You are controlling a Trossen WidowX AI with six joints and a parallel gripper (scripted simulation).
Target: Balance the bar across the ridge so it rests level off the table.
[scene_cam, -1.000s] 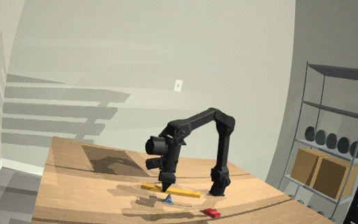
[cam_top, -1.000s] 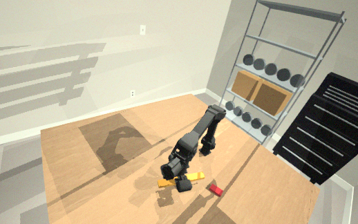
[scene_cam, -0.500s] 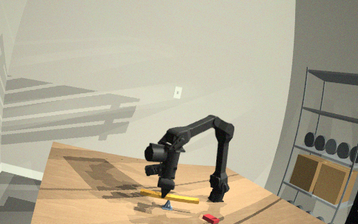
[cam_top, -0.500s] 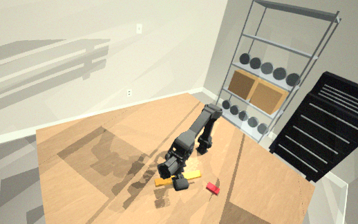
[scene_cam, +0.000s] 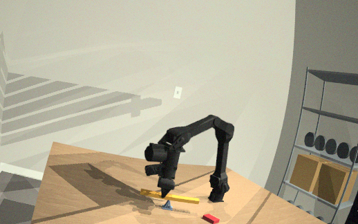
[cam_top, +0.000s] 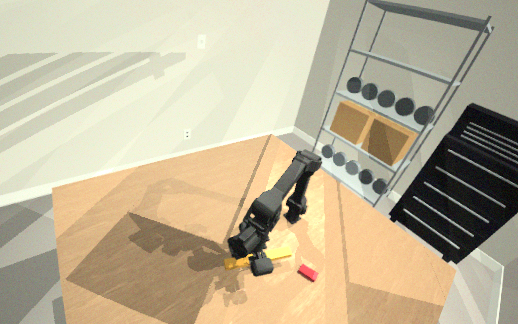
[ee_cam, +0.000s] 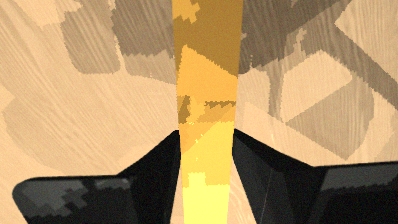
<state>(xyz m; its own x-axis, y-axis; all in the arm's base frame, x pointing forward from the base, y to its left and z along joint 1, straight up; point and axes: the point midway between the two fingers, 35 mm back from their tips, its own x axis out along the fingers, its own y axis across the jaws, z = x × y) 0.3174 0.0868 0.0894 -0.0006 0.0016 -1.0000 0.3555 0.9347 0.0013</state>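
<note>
Now: the yellow bar 30 mm behind my gripper tip and 10 mm to the left of it. Round my gripper tip: red block (170 mm behind, 140 mm to the left, 50 mm below).
</note>
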